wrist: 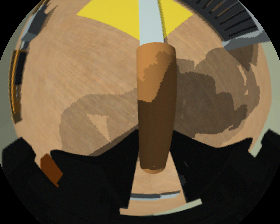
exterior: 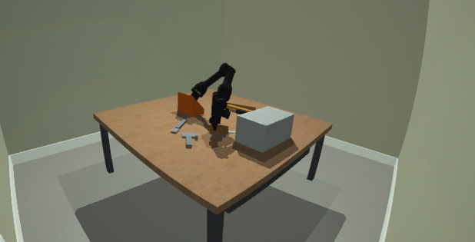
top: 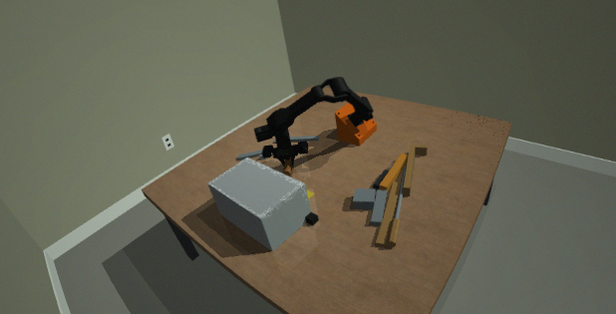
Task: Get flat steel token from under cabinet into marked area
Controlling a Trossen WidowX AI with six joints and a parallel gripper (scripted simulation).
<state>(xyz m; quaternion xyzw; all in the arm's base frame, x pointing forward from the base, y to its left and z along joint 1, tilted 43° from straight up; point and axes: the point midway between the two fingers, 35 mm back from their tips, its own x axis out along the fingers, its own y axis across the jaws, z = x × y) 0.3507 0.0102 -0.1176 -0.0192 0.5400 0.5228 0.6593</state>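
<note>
My gripper tip is 20 cm to the left of the grey t-piece and 2 cm short of it. Round my gripper tip: grey block: 39 cm to the left, 2 cm behind, 1 cm above; then wooden stick: 50 cm to the left, 3 cm behind; then orange bar: 39 cm to the left, 21 cm behind, 1 cm above.
</note>
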